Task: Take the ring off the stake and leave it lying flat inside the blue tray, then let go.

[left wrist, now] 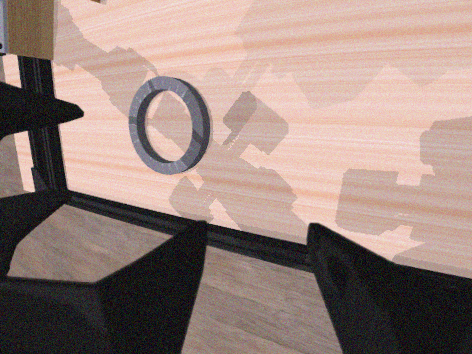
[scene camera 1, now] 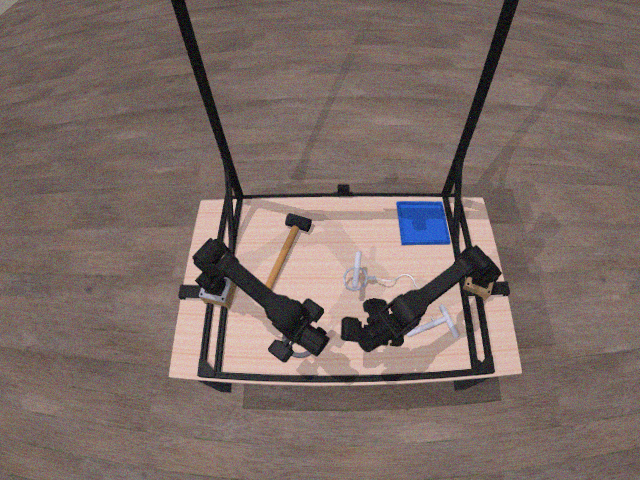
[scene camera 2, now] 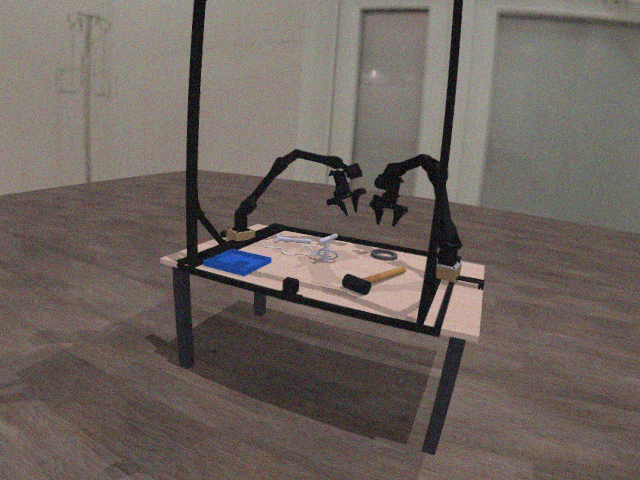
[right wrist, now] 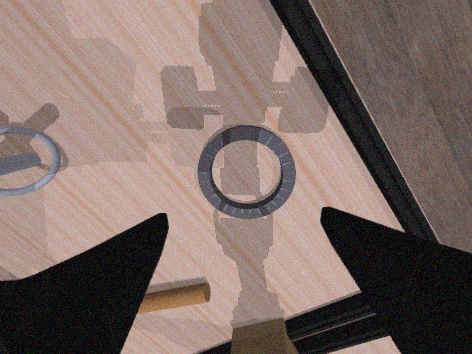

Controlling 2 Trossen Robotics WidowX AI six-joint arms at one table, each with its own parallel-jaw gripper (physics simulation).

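Frame: origin at the left arm's base, x back, y right, z up, level; millimetres.
Seen in the pictures: left gripper, between the fingertips: (left wrist: 257, 231) (scene camera 2: 351, 214); right gripper, between the fingertips: (left wrist: 74, 156) (scene camera 2: 385, 225) (right wrist: 245, 217); left arm's base, origin of its link: (scene camera 1: 481, 278) (scene camera 2: 240, 229); right arm's base, origin of its link: (scene camera 1: 215, 286) (scene camera 2: 446, 263).
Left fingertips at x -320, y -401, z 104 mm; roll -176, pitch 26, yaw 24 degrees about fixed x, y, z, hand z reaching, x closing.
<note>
Pixels of each thing's top centre, then the offset from my left fingertips to it. "pt": a spot on its surface instead.
- pale thin ring, a spot on its surface: (right wrist: 56, 160) pt dx -114, dy +192, dz -145 mm
- pale stake, centre of its top: (scene camera 1: 356, 267) (scene camera 2: 328, 236) dx -102, dy +232, dz -51 mm
- blue tray, centre of its top: (scene camera 2: 237, 258) (scene camera 1: 423, 220) dx +45, dy +571, dz -138 mm
- thick dark ring, centre of its top: (right wrist: 245, 177) (left wrist: 162, 127) (scene camera 1: 299, 339) (scene camera 2: 384, 253) dx -181, dy -47, dz -146 mm
- hammer, centre of its top: (right wrist: 108, 326) (scene camera 1: 283, 248) (scene camera 2: 380, 269) dx -382, dy +220, dz -111 mm
- pale T-shaped piece, centre of its top: (scene camera 1: 430, 328) (scene camera 2: 294, 237) dx +206, dy +168, dz -141 mm
- thin cord, a spot on its surface: (scene camera 1: 406, 275) pt dx +60, dy +327, dz -154 mm
A pale thin ring (scene camera 1: 345, 279) (scene camera 2: 337, 254) (right wrist: 56, 160) surrounds the lower part of a pale stake (scene camera 1: 357, 263) (scene camera 2: 328, 238) (right wrist: 20, 163), which stands upright near the table's middle and has a crossbar on top. The blue tray (scene camera 1: 436, 235) (scene camera 2: 238, 262) is empty, at the back right in scene camera 1. My left gripper (scene camera 1: 385, 324) (scene camera 2: 351, 212) (left wrist: 257, 231) is partly open and empty, high above the table. My right gripper (scene camera 1: 296, 330) (scene camera 2: 387, 224) (right wrist: 245, 217) is wide open and empty, above the table near a loose dark ring.
The thick dark ring (scene camera 1: 301, 354) (scene camera 2: 383, 257) (left wrist: 137, 122) (right wrist: 204, 172) lies flat. A hammer (scene camera 1: 282, 255) (scene camera 2: 386, 274) (right wrist: 175, 297) lies left of the stake in scene camera 1. A pale T-shaped piece (scene camera 1: 448, 321) (scene camera 2: 295, 239) lies on the other side. A thin cord (scene camera 1: 405, 276) runs beside the stake.
</note>
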